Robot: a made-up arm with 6 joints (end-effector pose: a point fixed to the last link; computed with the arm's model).
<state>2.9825 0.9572 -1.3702 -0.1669 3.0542 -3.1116</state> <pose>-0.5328 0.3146 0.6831 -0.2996 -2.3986 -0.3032</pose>
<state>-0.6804 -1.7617 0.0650 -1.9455 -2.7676 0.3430</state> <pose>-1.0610 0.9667 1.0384 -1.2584 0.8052 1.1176</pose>
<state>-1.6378 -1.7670 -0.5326 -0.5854 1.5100 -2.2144</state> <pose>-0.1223 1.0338 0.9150 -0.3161 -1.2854 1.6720</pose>
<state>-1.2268 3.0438 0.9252 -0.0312 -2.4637 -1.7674</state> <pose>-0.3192 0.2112 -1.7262 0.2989 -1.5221 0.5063</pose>
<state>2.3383 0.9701 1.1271 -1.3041 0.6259 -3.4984</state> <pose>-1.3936 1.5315 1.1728 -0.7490 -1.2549 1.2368</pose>
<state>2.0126 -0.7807 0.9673 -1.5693 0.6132 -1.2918</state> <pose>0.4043 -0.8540 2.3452 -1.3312 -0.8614 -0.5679</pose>
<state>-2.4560 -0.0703 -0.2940 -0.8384 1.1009 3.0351</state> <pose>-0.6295 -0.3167 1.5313 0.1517 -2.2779 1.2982</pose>
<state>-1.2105 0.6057 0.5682 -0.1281 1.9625 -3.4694</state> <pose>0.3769 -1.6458 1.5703 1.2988 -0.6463 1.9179</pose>
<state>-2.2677 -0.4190 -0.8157 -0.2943 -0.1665 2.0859</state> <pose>-0.2754 0.0130 1.3747 -0.4368 1.8239 -1.1079</pose>
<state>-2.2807 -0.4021 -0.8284 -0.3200 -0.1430 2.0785</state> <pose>-0.2793 0.0091 1.3571 -0.3984 1.8093 -1.1427</pose>
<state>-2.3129 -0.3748 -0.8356 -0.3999 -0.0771 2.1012</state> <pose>-0.2837 0.0033 1.3314 -0.3528 1.8004 -1.2414</pose>
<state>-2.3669 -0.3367 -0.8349 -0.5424 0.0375 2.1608</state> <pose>-0.2872 -0.0062 1.2985 -0.2850 1.8105 -1.4139</pose>
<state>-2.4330 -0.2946 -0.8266 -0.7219 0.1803 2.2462</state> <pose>-0.2891 -0.0210 1.2658 -0.1773 1.8502 -1.6244</pose>
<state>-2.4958 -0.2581 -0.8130 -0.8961 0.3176 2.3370</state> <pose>-0.2912 -0.0400 1.2420 -0.0359 1.9100 -1.8138</pose>
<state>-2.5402 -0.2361 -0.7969 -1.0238 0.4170 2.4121</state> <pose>-0.2944 -0.0573 1.2319 0.0891 1.9651 -1.9377</pose>
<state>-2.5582 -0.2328 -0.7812 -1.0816 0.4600 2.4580</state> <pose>-0.2964 -0.0665 1.2351 0.1372 1.9986 -1.9878</pose>
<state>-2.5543 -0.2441 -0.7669 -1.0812 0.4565 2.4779</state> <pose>-0.2959 -0.0673 1.2473 0.1038 2.0131 -1.9859</pose>
